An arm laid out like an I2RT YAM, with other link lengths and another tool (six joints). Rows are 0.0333 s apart.
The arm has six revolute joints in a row. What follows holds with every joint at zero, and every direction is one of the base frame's.
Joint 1 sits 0.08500 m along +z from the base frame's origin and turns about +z.
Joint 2 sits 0.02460 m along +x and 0.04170 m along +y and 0.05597 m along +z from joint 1 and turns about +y.
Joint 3 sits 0.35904 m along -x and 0.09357 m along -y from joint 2 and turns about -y.
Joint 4 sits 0.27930 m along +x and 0.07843 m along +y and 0.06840 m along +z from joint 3 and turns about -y.
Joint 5 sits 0.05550 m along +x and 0.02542 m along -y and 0.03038 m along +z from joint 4 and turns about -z.
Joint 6 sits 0.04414 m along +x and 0.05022 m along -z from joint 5 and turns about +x.
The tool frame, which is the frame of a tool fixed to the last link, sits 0.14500 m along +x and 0.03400 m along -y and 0.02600 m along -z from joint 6; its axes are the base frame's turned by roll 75.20, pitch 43.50 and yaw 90.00 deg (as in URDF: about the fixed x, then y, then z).
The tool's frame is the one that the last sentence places.
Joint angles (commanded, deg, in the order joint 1, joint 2, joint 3, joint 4, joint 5, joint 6), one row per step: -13.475, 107.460, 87.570, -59.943, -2.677, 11.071; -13.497, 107.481, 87.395, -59.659, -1.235, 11.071; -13.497, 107.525, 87.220, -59.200, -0.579, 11.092; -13.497, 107.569, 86.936, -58.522, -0.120, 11.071; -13.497, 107.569, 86.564, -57.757, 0.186, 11.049; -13.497, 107.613, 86.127, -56.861, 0.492, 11.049; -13.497, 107.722, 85.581, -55.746, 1.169, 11.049; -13.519, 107.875, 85.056, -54.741, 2.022, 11.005; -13.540, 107.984, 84.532, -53.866, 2.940, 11.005; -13.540, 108.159, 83.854, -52.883, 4.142, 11.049; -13.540, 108.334, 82.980, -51.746, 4.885, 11.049; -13.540, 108.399, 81.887, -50.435, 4.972, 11.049; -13.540, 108.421, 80.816, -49.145, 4.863, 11.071; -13.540, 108.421, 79.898, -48.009, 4.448, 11.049
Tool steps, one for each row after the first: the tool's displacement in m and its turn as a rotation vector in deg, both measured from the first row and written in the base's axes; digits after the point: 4 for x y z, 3 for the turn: -0.0009, -0.0049, -0.0005, -1.401, 0.245, -0.278; -0.0003, -0.0072, -0.0014, -2.080, 0.162, -0.419; 0.0009, -0.0091, -0.0029, -2.603, -0.073, -0.488; 0.0021, -0.0104, -0.0047, -2.989, -0.385, -0.532; 0.0035, -0.0118, -0.0070, -3.377, -0.718, -0.600; 0.0051, -0.0145, -0.0101, -4.128, -1.011, -0.744; 0.0060, -0.0178, -0.0133, -5.024, -1.131, -0.900; 0.0063, -0.0211, -0.0160, -5.954, -1.154, -1.113; 0.0060, -0.0250, -0.0198, -7.119, -1.007, -1.402; 0.0057, -0.0275, -0.0247, -7.847, -0.921, -1.555; 0.0055, -0.0277, -0.0305, -7.963, -1.050, -1.583; 0.0053, -0.0273, -0.0359, -7.899, -1.269, -1.595; 0.0055, -0.0259, -0.0407, -7.556, -1.575, -1.503
